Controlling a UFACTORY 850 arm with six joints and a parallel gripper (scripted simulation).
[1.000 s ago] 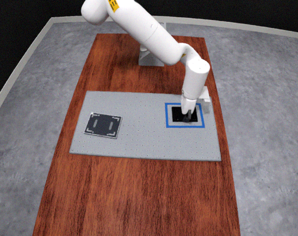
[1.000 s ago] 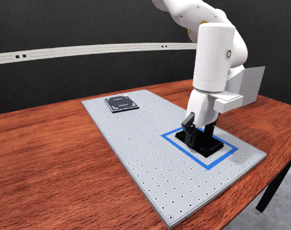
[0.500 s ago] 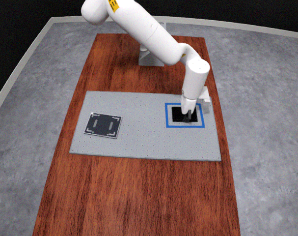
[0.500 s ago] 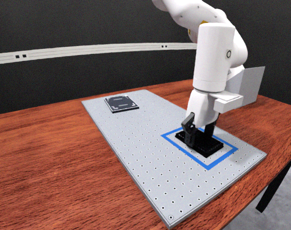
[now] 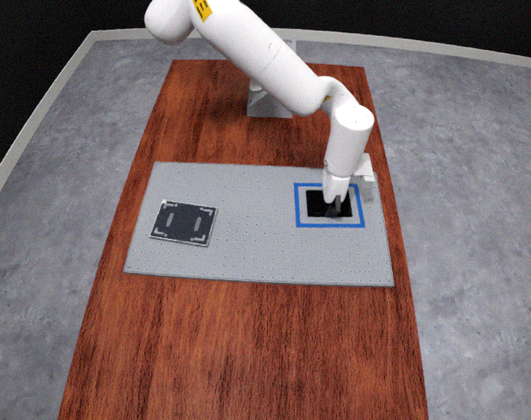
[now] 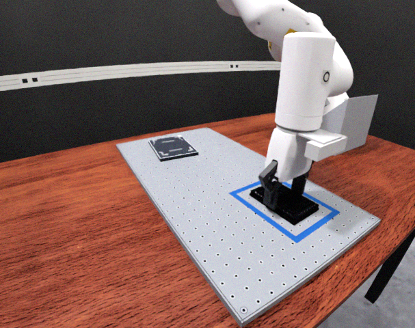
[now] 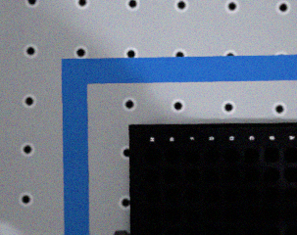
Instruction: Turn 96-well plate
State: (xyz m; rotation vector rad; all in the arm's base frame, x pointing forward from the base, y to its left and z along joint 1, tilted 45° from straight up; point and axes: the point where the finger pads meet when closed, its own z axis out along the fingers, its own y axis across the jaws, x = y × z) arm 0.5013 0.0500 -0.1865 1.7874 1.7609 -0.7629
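My gripper is now 1 cm above the black 96-well plate. Round my hand: dark plate nest N1: 40 cm to the right, 7 cm ahead, 1 cm below.
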